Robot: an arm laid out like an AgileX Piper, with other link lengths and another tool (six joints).
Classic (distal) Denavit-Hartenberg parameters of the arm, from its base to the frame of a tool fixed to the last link. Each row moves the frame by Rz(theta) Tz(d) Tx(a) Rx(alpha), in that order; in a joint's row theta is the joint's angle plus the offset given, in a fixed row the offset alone. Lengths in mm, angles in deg.
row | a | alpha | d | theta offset
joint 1 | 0 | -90 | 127.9 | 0
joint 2 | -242.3 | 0 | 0 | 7.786
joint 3 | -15.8 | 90 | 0 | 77.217
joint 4 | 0 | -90 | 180.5 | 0
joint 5 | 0 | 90 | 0 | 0
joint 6 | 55.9 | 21.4 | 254 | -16.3
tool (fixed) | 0 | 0 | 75.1 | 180
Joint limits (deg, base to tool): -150..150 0..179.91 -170..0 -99.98..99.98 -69.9..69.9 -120..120
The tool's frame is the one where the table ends.
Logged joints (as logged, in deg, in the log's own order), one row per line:
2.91, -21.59, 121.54, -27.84, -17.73, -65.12
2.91, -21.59, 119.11, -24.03, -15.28, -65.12
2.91, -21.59, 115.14, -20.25, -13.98, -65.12
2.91, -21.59, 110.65, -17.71, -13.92, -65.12
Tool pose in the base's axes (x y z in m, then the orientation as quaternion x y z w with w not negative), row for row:
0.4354, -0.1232, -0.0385, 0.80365, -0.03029, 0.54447, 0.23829
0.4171, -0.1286, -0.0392, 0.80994, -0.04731, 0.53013, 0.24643
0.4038, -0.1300, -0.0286, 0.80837, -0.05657, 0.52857, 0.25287
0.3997, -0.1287, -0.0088, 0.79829, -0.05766, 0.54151, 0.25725
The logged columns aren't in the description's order. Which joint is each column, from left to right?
Columns, left to right: joint 6, joint 1, joint 2, joint 3, joint 4, joint 5.
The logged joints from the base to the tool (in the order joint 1, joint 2, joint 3, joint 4, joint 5, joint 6), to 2 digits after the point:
-21.59, 121.54, -27.84, -17.73, -65.12, 2.91
-21.59, 119.11, -24.03, -15.28, -65.12, 2.91
-21.59, 115.14, -20.25, -13.98, -65.12, 2.91
-21.59, 110.65, -17.71, -13.92, -65.12, 2.91

